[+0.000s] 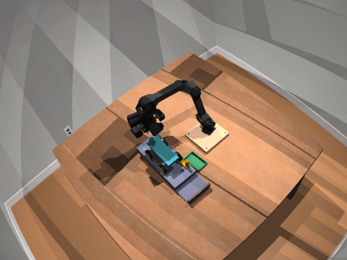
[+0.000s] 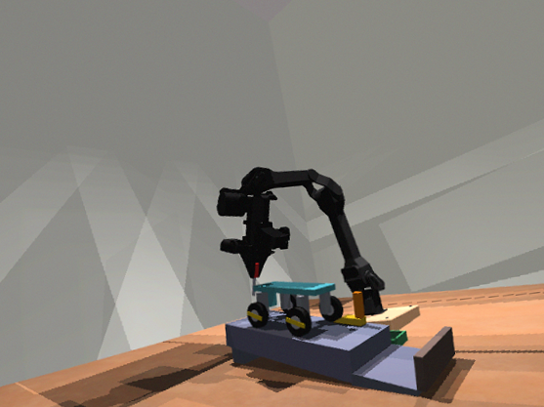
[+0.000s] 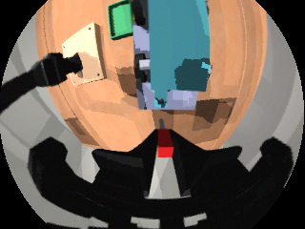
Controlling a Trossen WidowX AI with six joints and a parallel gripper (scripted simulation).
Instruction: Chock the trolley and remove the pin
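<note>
The green tray lies 70 mm behind my gripper tip, 260 mm to the left of it and 190 mm below it. The rest, counted from my gripper tip: dark stop wall 80 mm ahead, 400 mm to the left, 150 mm below; yellow chock 240 mm to the left, 100 mm below; trolley 40 mm ahead, 130 mm to the left, 70 mm below.
</note>
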